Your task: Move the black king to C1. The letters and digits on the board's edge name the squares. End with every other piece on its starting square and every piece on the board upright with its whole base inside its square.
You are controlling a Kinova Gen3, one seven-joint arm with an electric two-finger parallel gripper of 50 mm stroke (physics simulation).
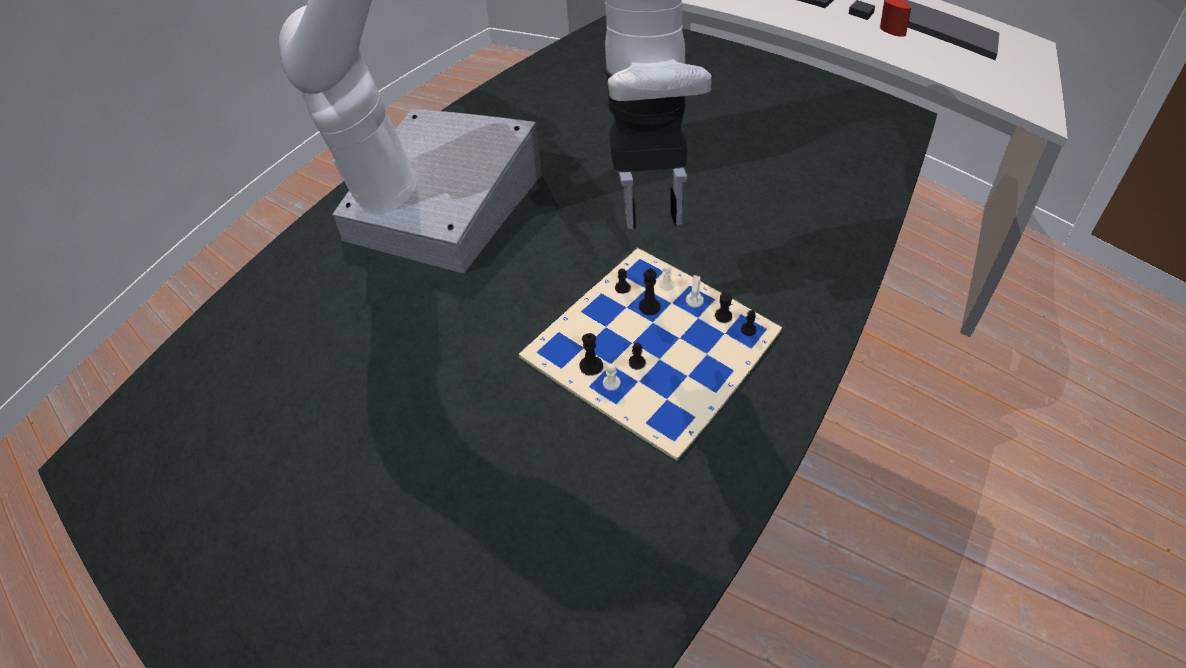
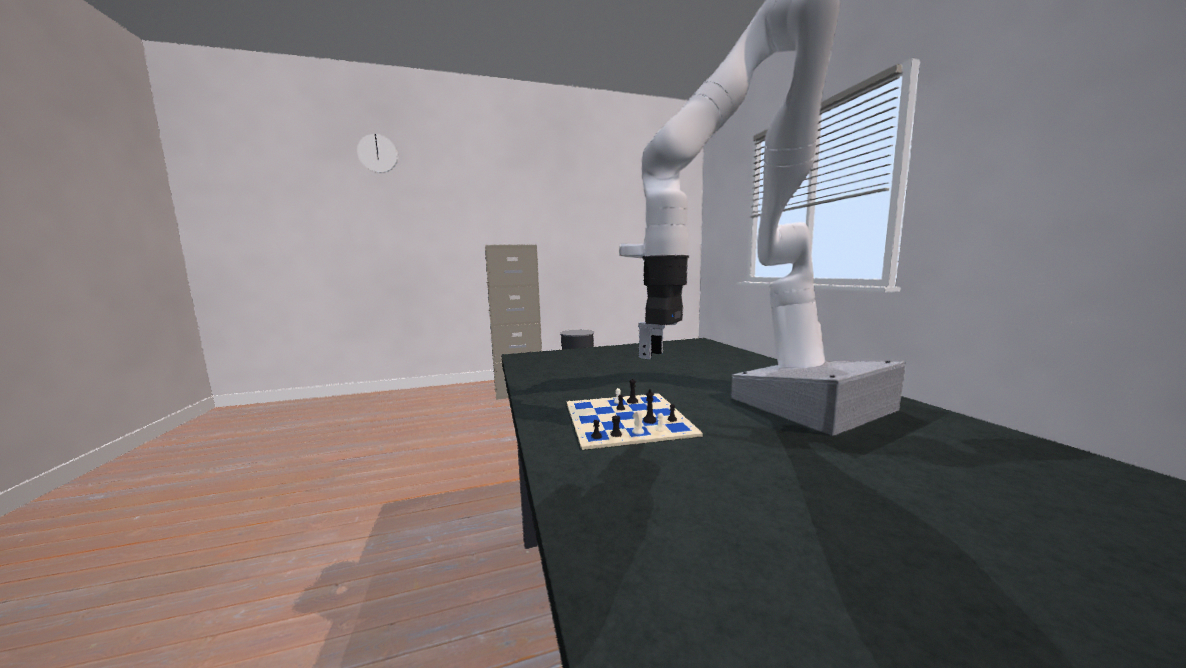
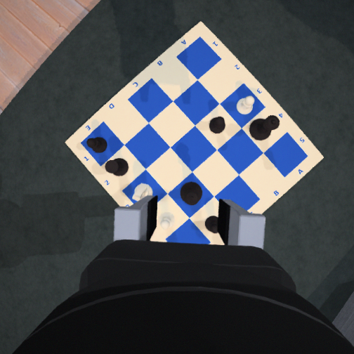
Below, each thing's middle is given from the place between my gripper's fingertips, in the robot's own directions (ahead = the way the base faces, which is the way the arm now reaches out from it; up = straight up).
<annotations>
Now: hand 13 cm above the chessboard (image 1: 694, 363), 5 cm to the left of it and 2 cm short of it.
</annotations>
